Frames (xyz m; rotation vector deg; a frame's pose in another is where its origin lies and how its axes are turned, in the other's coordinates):
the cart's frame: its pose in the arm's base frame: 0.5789 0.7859 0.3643 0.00 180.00 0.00
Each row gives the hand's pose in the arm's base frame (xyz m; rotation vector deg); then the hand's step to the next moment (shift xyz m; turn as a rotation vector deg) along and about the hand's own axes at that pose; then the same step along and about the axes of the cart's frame.
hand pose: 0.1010 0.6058 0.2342 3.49 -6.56 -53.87
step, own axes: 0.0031 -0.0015 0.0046 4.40 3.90 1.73
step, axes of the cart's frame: 0.0000 -0.0034 -0.0046 -5.48 -1.27 -2.43
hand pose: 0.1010 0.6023 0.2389 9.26 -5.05 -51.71
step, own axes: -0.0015 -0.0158 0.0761 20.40 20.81 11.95
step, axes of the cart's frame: 0.0241 -0.0162 -0.0721 -26.96 -4.61 -15.61
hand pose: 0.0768 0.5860 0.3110 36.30 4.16 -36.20
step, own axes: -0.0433 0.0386 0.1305 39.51 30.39 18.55
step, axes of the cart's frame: 0.0292 -0.0278 -0.1370 -47.12 -12.51 -21.25
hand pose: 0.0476 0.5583 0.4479 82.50 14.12 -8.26
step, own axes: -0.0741 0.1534 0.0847 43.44 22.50 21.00
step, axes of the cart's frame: 0.0271 -0.0680 -0.1756 -49.18 -15.75 -12.95
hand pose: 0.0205 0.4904 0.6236 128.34 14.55 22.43
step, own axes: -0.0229 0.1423 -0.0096 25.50 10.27 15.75
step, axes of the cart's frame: 0.0175 -0.0909 -0.1109 -29.96 -9.79 -3.26
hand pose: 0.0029 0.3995 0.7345 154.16 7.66 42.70
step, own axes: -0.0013 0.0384 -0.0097 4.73 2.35 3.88
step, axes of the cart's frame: 0.0061 -0.0333 -0.0207 -6.05 -2.52 0.01
